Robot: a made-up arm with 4 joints.
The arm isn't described. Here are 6 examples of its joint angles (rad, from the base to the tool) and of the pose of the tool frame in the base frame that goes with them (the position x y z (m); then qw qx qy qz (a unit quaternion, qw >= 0)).
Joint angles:
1: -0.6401 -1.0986 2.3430 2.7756
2: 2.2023 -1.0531 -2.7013 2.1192
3: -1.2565 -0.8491 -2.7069 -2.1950
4: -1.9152 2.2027 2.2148 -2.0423
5: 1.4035 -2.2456 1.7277 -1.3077
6: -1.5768 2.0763 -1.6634 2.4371
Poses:
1: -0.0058 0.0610 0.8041 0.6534 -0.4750 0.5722 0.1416
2: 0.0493 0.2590 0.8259 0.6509 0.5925 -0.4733 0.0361
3: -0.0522 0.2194 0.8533 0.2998 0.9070 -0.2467 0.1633
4: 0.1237 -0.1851 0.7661 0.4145 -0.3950 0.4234 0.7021
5: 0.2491 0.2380 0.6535 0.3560 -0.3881 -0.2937 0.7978
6: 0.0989 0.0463 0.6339 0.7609 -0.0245 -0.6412 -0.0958
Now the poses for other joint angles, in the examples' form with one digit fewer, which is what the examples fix.
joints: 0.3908 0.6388 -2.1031 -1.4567
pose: -0.146 0.294 0.821 0.391 0.820 0.030 0.416
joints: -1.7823 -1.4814 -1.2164 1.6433
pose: 0.096 0.011 0.764 0.014 -0.390 -0.134 0.911
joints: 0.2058 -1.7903 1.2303 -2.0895
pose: 0.182 0.003 0.622 0.050 -0.128 0.500 0.855
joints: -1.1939 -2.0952 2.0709 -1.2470
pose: 0.217 0.055 0.895 0.303 0.553 -0.701 -0.333
